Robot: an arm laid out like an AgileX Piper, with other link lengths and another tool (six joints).
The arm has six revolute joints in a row. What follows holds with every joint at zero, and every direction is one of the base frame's.
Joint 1 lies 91.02 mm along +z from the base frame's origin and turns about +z.
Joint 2 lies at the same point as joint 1 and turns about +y.
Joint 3 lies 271.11 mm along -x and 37.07 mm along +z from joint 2 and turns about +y.
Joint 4 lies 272.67 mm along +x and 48.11 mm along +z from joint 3 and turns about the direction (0.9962, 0, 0.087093).
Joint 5 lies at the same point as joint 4 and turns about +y.
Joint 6 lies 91.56 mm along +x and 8 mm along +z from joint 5 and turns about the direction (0.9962, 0, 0.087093).
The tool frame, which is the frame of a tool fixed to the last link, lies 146.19 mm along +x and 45 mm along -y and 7.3 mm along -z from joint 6; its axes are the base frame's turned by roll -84.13, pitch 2.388 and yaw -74.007 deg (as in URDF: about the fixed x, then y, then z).
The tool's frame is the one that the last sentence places.
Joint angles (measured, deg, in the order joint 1, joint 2, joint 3, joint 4, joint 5, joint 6), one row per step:
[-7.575, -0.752, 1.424, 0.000, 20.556, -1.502]
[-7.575, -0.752, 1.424, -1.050, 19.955, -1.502]
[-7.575, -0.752, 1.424, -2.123, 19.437, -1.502]
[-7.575, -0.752, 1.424, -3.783, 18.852, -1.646]
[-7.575, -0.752, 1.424, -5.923, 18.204, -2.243]
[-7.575, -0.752, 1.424, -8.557, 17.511, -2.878]
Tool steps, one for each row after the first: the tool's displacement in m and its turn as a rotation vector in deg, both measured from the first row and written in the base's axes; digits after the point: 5 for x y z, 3 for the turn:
[0.00056, -0.00189, 0.00318, -1.117, -0.458, -0.074]
[0.00099, -0.00371, 0.00610, -2.247, -0.830, -0.139]
[0.00136, -0.00640, 0.00996, -4.105, -1.171, -0.191]
[0.00175, -0.00974, 0.01496, -6.880, -1.443, -0.133]
[0.00207, -0.01344, 0.02079, -10.189, -1.678, -0.070]

